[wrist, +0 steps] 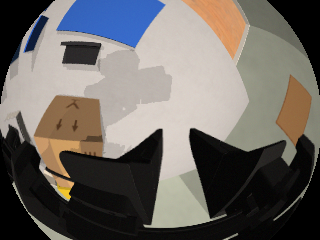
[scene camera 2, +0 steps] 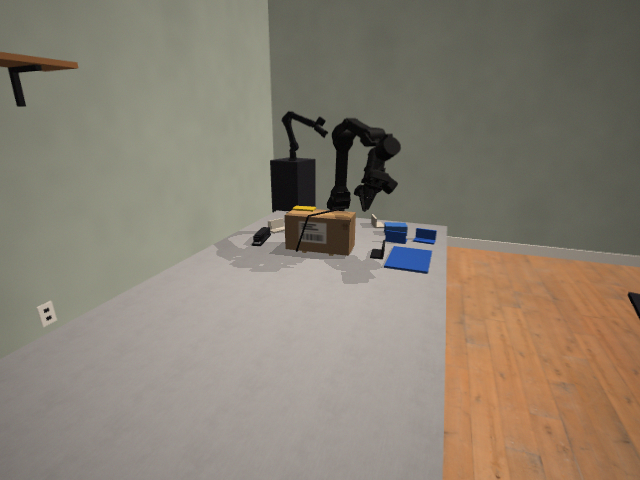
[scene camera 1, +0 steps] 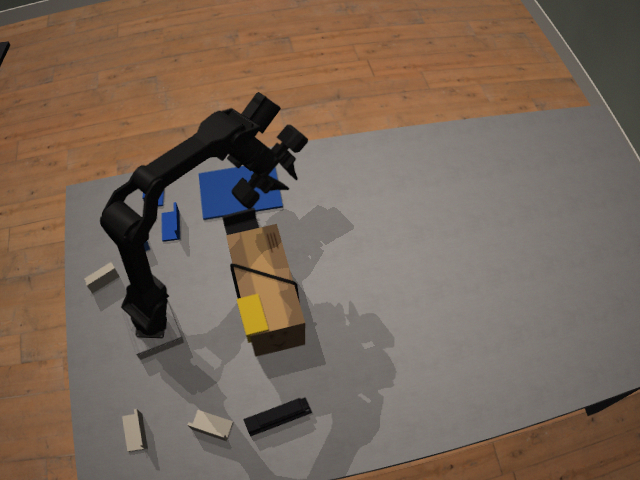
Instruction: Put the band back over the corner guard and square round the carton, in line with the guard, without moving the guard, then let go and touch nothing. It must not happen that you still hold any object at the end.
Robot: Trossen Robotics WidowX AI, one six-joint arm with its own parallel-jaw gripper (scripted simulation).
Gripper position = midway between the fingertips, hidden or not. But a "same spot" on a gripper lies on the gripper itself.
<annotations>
gripper: wrist 176, 133; scene camera 2; scene camera 1
same spot on gripper: (scene camera 1: 269, 183) = (scene camera 2: 361, 189)
same spot on brown carton: (wrist: 69, 123) = (scene camera 2: 352, 225)
</annotations>
